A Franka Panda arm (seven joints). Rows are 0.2 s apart.
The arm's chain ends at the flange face. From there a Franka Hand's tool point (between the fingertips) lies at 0.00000 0.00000 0.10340 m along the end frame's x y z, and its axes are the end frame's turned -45 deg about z.
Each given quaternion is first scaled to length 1.
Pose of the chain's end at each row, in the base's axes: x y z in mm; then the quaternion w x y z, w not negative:
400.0, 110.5, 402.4, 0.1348, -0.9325, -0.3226, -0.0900
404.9, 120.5, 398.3, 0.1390, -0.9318, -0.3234, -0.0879
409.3, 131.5, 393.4, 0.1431, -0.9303, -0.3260, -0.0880
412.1, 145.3, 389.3, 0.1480, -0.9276, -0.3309, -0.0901
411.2, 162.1, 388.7, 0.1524, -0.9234, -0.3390, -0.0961
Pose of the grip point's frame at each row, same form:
408.4, 142.5, 304.4, 0.0901, -0.7381, -0.6549, -0.1347
412.5, 153.2, 300.5, 0.0948, -0.7372, -0.6554, -0.1344
416.6, 165.0, 295.8, 0.0985, -0.7347, -0.6572, -0.1361
419.3, 179.9, 292.1, 0.1023, -0.7304, -0.6607, -0.1399
418.9, 197.9, 292.0, 0.1040, -0.7234, -0.6665, -0.1471

